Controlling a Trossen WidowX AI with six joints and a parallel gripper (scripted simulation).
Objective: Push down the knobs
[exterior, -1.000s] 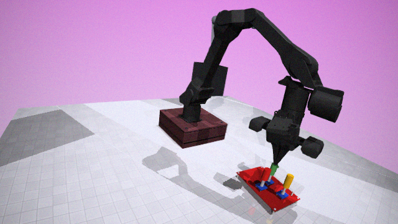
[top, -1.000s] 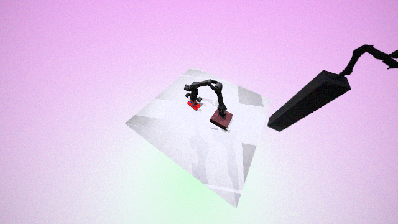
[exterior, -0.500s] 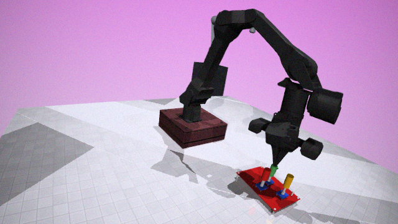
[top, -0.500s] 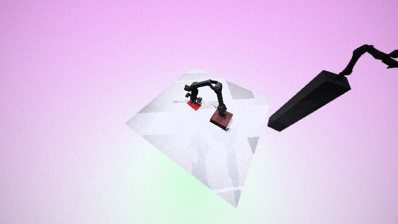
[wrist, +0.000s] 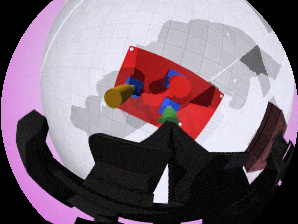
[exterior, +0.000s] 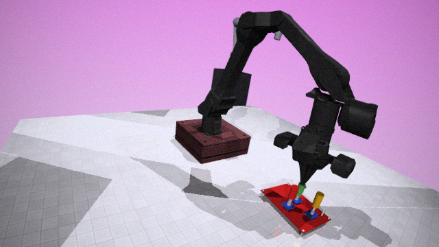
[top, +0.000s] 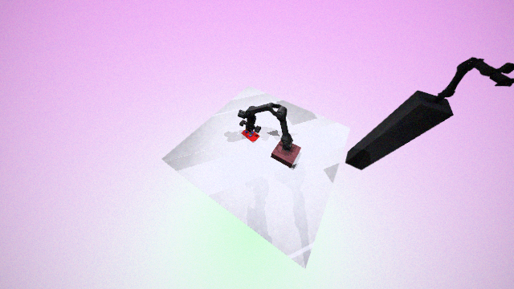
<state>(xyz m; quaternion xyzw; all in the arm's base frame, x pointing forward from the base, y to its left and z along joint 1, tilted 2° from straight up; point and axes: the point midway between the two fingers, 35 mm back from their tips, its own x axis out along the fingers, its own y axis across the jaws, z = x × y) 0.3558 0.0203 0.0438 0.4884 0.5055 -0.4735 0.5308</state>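
My gripper tip is now 1 cm above the green knob. Round my gripper tip: yellow knob (6 cm ahead, 2 cm to the right, 1 cm below).
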